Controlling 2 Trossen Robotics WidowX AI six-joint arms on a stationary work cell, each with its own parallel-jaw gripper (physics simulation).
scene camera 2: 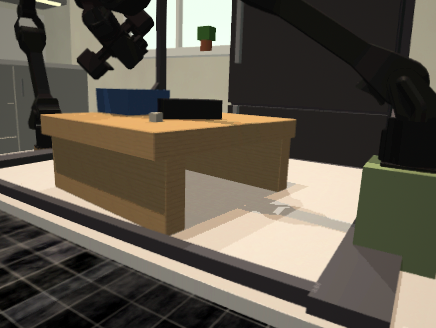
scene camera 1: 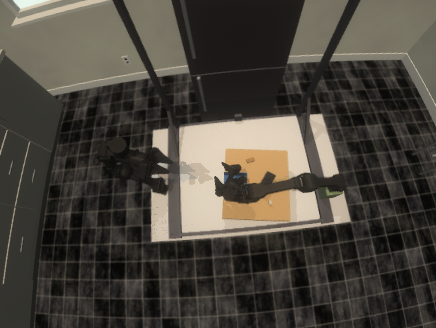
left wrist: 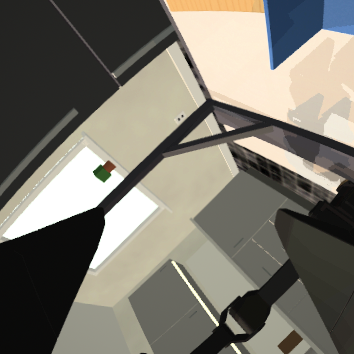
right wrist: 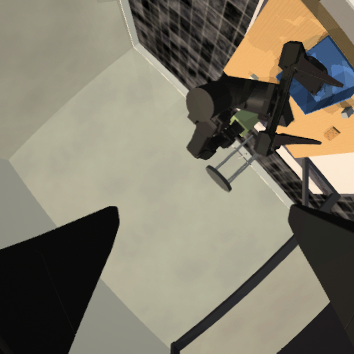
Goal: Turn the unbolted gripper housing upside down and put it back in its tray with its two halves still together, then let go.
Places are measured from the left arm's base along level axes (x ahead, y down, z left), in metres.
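Pixels of known places: left gripper, fingertip midpoint: [scene camera 1: 218, 169] [left wrist: 191, 216] [right wrist: 332, 115]; right gripper, fingertip midpoint: [scene camera 1: 171, 167] [right wrist: 203, 213]; left arm's base, link origin: [scene camera 2: 408, 165] [scene camera 1: 333, 186] [right wrist: 237, 126]; right arm's base, link origin: [scene camera 2: 46, 146] [scene camera 1: 161, 188].
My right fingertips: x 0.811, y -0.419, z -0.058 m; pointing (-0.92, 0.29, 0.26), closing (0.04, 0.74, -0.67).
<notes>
For each thing: its top centre in the pictures, then the offset to it from my right fingertips.
- blue tray, top centre: [scene camera 2: 132, 89] [right wrist: 308, 85] [scene camera 1: 235, 182] dx -0.248, dy +0.335, dz -0.003 m
- dark form, top centre: [right wrist: 305, 76] dx -0.256, dy +0.352, dz +0.014 m
- black block, top centre: [scene camera 2: 189, 99] [right wrist: 273, 109] [scene camera 1: 266, 182] dx -0.417, dy +0.351, dz +0.008 m
- small grey cube, top centre: [scene camera 2: 156, 113] [scene camera 1: 270, 202] dx -0.424, dy +0.374, dz +0.114 m
- small orange-brown block, top centre: [right wrist: 330, 134] [scene camera 1: 250, 159] dx -0.351, dy +0.381, dz -0.137 m
- small grey piece, top centre: [right wrist: 343, 115] dx -0.261, dy +0.365, dz -0.102 m
- green block, top centre: [scene camera 2: 408, 165] [right wrist: 237, 126] [scene camera 1: 333, 186] dx -0.811, dy +0.419, dz +0.058 m
A blue tray [scene camera 1: 243, 176] [scene camera 2: 131, 102] [left wrist: 295, 30] [right wrist: 312, 104] stands on the wooden table [scene camera 1: 275, 212] [scene camera 2: 100, 126] [right wrist: 272, 35]. A dark form [right wrist: 312, 80], likely the housing, shows inside it in the right wrist view, partly behind a left finger; its facing and halves cannot be made out. A black block [scene camera 1: 268, 177] [scene camera 2: 190, 109] lies beside the tray. My left gripper [scene camera 1: 220, 171] [left wrist: 191, 216] [right wrist: 332, 115] is open and empty above the tray side of the table. My right gripper [scene camera 1: 169, 175] [right wrist: 203, 213] is open and empty, away from the table at the picture's left.
A small grey cube [scene camera 1: 270, 203] [scene camera 2: 156, 117] and a small orange-brown block [scene camera 1: 250, 160] [right wrist: 332, 133] lie on the table. Another small grey piece [right wrist: 347, 112] lies near the tray. Dark frame posts [scene camera 1: 173, 200] [left wrist: 150, 160] border the cell. A green block [scene camera 2: 395, 215] carries the left arm.
</notes>
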